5 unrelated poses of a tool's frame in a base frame.
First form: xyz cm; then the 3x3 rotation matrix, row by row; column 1 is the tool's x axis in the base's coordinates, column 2 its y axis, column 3 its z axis. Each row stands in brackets.
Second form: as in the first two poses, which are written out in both.
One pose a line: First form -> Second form
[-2.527 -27.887 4.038], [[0.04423 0.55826 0.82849], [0.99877 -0.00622 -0.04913], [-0.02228 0.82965 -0.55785]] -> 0.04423 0.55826 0.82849 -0.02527; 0.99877 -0.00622 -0.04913 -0.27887; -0.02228 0.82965 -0.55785 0.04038; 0 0 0 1
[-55.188 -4.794 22.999], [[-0.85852 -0.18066 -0.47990], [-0.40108 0.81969 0.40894], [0.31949 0.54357 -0.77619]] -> -0.85852 -0.18066 -0.47990 -0.55188; -0.40108 0.81969 0.40894 -0.04794; 0.31949 0.54357 -0.77619 0.22999; 0 0 0 1
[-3.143 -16.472 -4.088], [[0.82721 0.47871 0.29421], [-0.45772 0.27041 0.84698], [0.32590 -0.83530 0.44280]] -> 0.82721 0.47871 0.29421 -0.03143; -0.45772 0.27041 0.84698 -0.16472; 0.32590 -0.83530 0.44280 -0.04088; 0 0 0 1
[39.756 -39.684 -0.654], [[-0.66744 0.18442 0.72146], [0.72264 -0.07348 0.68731], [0.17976 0.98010 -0.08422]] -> -0.66744 0.18442 0.72146 0.39756; 0.72264 -0.07348 0.68731 -0.39684; 0.17976 0.98010 -0.08422 -0.00654; 0 0 0 1
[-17.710 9.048 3.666], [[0.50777 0.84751 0.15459], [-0.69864 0.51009 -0.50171], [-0.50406 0.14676 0.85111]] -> 0.50777 0.84751 0.15459 -0.17710; -0.69864 0.51009 -0.50171 0.09048; -0.50406 0.14676 0.85111 0.03666; 0 0 0 1
